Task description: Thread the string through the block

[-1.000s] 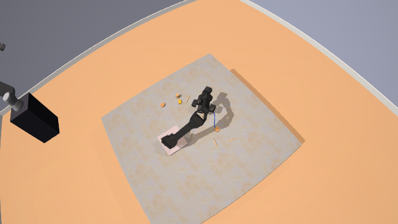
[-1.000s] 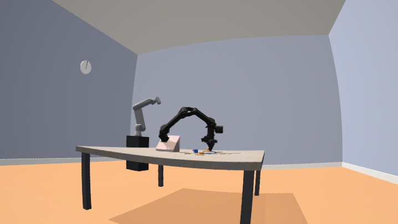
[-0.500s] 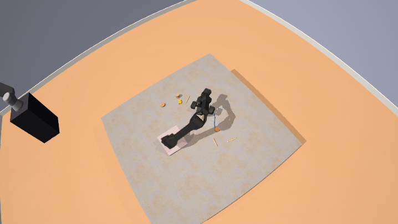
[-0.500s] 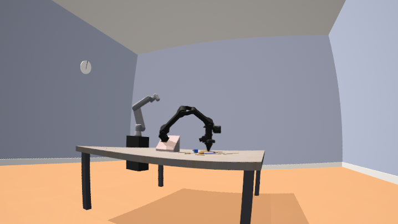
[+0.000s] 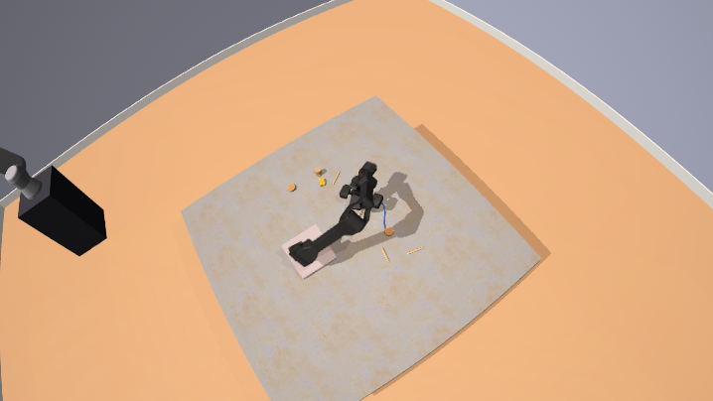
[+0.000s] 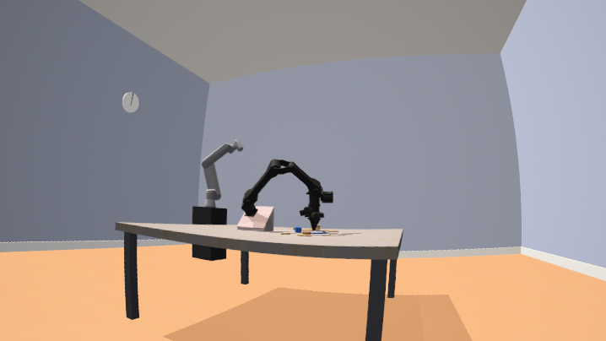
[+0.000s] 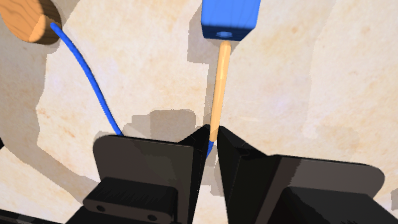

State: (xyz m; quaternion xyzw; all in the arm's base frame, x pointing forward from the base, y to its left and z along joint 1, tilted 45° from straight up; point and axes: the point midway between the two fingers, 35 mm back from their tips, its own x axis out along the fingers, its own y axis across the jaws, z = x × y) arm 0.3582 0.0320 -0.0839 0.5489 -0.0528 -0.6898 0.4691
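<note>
Now: the blue block 70 mm behind my gripper tip and 50 mm to the right of it. Also, from my gripper tip: thin wooden stick: 10 mm behind, 10 mm to the right; round wooden button: 30 mm ahead, 170 mm to the right, 10 mm below; yellow block: 90 mm behind, 230 mm to the left, 10 mm below.
</note>
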